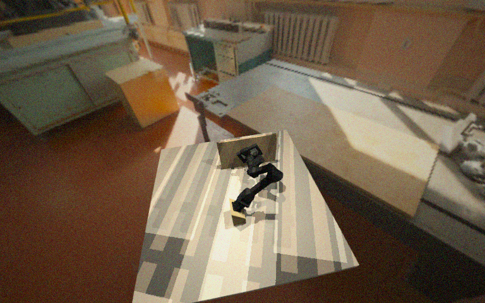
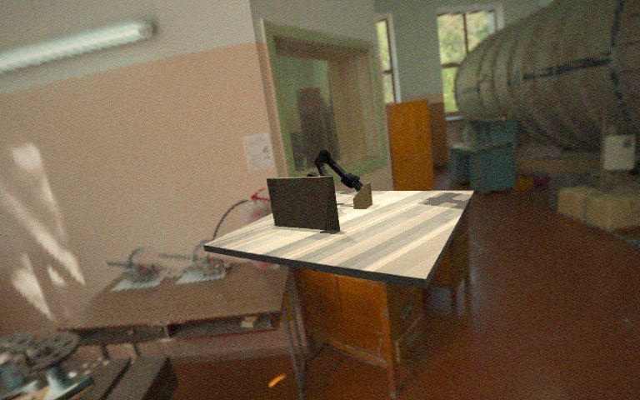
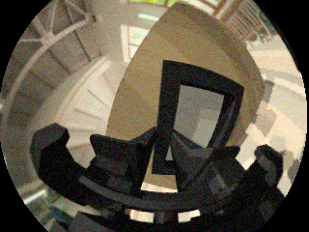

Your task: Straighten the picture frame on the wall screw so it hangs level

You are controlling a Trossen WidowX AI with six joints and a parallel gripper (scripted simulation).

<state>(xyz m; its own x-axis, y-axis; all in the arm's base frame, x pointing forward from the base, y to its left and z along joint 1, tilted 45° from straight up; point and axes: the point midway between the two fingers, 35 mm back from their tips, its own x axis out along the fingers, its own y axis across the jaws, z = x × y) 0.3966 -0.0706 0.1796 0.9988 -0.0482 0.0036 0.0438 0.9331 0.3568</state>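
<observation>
Right now my gripper tip is 50 mm above the black picture frame and 20 mm to the left of it. From my gripper tip the other things lie so: tan wall board 60 mm below, 20 mm ahead, 10 mm to the right.
</observation>
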